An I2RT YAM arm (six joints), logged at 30 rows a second.
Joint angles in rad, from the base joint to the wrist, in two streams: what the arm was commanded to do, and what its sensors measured. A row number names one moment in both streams.
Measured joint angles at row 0:
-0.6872 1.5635 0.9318 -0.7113 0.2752 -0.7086
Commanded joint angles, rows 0 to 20:
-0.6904 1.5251 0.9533 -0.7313 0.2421 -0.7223
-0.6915 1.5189 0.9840 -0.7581 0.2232 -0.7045
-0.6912 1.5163 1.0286 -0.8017 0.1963 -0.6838
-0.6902 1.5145 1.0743 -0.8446 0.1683 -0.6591
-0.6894 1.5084 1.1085 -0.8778 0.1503 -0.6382
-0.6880 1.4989 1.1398 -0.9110 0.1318 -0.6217
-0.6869 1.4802 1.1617 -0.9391 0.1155 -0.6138
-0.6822 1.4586 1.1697 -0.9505 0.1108 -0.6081
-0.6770 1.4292 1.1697 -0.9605 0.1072 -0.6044
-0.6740 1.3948 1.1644 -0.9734 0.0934 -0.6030
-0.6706 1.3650 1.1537 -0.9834 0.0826 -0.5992
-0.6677 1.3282 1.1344 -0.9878 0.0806 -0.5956
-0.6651 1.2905 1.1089 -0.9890 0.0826 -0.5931
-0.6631 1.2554 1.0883 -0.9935 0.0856 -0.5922
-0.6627 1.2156 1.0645 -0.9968 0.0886 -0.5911
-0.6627 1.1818 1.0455 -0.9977 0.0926 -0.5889
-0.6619 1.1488 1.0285 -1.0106 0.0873 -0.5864
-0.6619 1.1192 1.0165 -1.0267 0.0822 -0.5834
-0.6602 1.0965 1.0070 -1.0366 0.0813 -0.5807
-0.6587 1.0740 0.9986 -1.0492 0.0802 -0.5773
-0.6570 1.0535 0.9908 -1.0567 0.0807 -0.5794
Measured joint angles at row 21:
-0.6651 1.0969 1.0122 -1.0050 0.0975 -0.5980
